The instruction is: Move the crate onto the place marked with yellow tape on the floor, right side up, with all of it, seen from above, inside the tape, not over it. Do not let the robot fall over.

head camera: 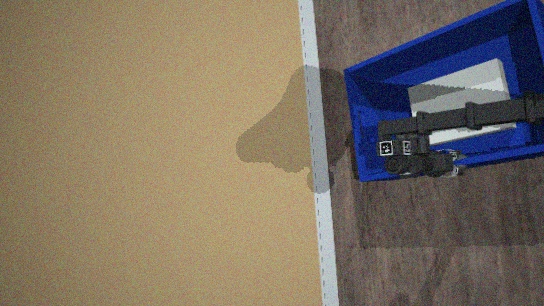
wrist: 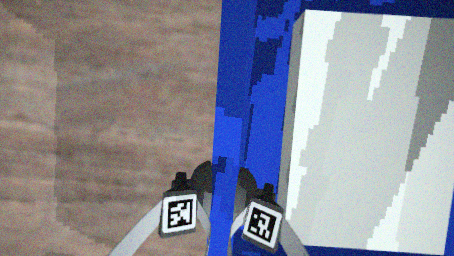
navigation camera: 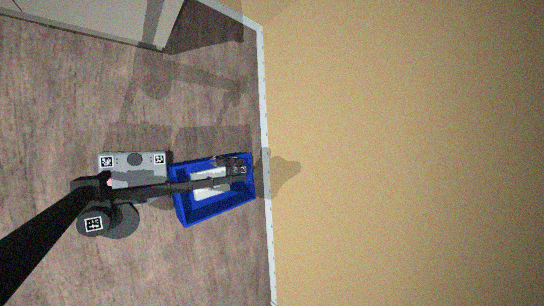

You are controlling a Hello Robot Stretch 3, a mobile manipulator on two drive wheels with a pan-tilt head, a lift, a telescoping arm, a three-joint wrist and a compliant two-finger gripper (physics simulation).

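Pixels of known places: gripper, fingertip midpoint: (head camera: 461, 162) (navigation camera: 211, 160); robot's base, link origin: (navigation camera: 134, 158).
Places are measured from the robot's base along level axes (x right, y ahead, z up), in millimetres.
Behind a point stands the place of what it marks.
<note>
A blue crate (head camera: 435, 44) {y -397, x 520, z 160 mm} (navigation camera: 220, 209) {y -398, x 509, z 190 mm} (wrist: 232, 65) stands upright on the wooden floor between the robot's base and the wall, with a white block (head camera: 467, 82) {y -279, x 466, z 72 mm} (navigation camera: 206, 193) {y -290, x 455, z 71 mm} (wrist: 360, 125) inside it. My gripper (head camera: 461, 162) {y -27, x 457, z 190 mm} (navigation camera: 215, 160) {y -27, x 457, z 190 mm} (wrist: 223, 183) {y -27, x 457, z 190 mm} is shut on the crate's long side wall, one finger outside and one inside. The wrist and arm hang over the crate and hide part of it. The yellow tape does not show in these views.
A tan wall (head camera: 150, 150) {y -98, x 1122, z 807 mm} (navigation camera: 400, 150) {y 35, x 1114, z 1208 mm} with a white baseboard (head camera: 327, 240) {y 266, x 1088, z 43 mm} (navigation camera: 269, 215) {y -684, x 1140, z 65 mm} stands beyond the crate's far short side. The robot's grey base (navigation camera: 135, 172) {y -69, x 0, z 160 mm} is close to the near short side. A pale boxy object (navigation camera: 100, 20) {y 691, x -170, z 252 mm} stands at the upper left.
</note>
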